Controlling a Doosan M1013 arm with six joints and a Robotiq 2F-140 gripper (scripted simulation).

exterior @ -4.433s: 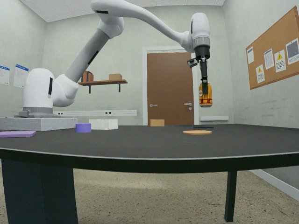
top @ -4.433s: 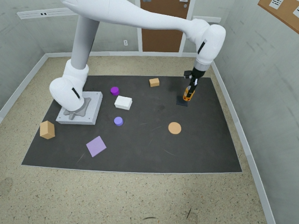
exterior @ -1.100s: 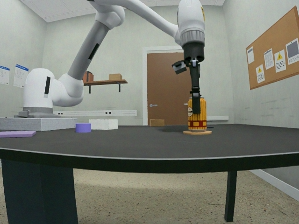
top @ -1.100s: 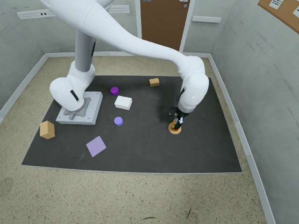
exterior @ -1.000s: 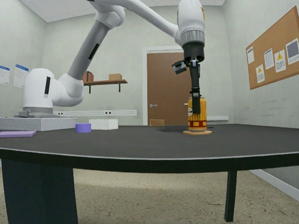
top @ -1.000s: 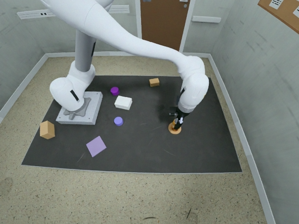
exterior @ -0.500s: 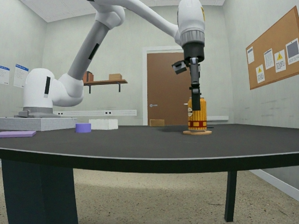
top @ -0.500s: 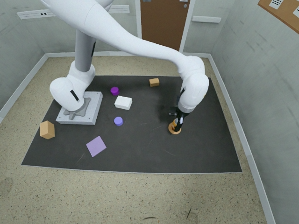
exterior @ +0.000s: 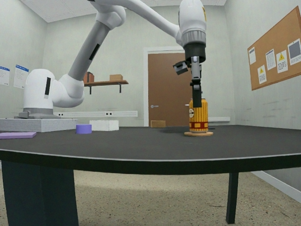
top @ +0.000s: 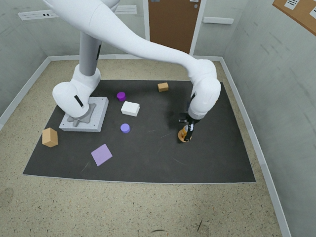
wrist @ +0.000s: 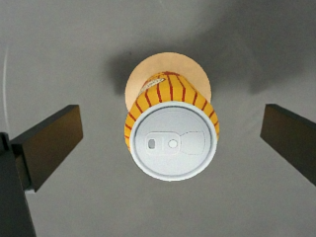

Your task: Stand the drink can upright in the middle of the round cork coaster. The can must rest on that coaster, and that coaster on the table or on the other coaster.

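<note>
My hand is 30 mm above the drink can. Also, from my hand: dark square coaster (80 mm ahead, 270 mm to the left, 90 mm below); round cork coaster (90 mm below); lilac cylinder (450 mm behind, 20 mm to the left, 80 mm below).
</note>
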